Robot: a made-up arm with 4 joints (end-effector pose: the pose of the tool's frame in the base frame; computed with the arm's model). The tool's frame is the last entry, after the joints.
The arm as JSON. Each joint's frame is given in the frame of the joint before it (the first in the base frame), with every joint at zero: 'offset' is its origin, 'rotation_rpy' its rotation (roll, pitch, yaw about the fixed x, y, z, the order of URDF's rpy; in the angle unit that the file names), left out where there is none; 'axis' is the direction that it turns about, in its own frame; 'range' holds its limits. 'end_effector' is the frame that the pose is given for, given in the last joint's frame.
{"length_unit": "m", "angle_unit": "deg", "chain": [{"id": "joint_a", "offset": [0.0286, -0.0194, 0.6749], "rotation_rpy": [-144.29, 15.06, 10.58], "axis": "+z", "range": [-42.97, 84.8]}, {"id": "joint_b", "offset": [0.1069, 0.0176, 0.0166], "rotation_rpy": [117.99, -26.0, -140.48], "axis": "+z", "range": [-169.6, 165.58]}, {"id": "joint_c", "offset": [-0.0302, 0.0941, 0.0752], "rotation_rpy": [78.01, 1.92, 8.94], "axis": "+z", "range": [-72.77, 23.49]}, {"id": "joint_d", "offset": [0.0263, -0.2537, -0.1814], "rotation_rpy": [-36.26, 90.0, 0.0], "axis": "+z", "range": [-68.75, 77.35]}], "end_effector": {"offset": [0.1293, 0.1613, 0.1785], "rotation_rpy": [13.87, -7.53, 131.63]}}
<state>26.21 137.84 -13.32 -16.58</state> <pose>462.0 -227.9 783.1 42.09 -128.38 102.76</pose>
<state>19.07 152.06 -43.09 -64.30</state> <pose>545.8 63.5 829.7 -118.31 97.60 -85.69</pose>
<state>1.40 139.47 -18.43 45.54</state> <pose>279.0 -123.2 793.3 26.61 115.99 -73.67</pose>
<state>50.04 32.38 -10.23 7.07</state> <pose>-107.4 -280.1 330.1 -17.85 -102.94 -12.47</pose>
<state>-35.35 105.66 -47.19 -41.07</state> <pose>509.9 168.9 897.8 -99.63 89.49 -18.58</pose>
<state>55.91 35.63 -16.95 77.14</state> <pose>-45.1 -143.4 510.7 -71.56 -58.08 35.71</pose>
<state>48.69 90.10 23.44 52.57</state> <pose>67.5 -323.2 614.9 -31.76 -74.87 101.22</pose>
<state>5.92 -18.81 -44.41 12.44</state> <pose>-34.0 28.5 300.1 -13.38 -89.07 -60.13</pose>
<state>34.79 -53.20 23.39 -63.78</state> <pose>-101.0 413.5 511.7 46.88 -42.61 -150.63</pose>
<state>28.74 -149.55 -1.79 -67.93</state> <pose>424.2 200.3 903.0 50.61 -39.52 139.98</pose>
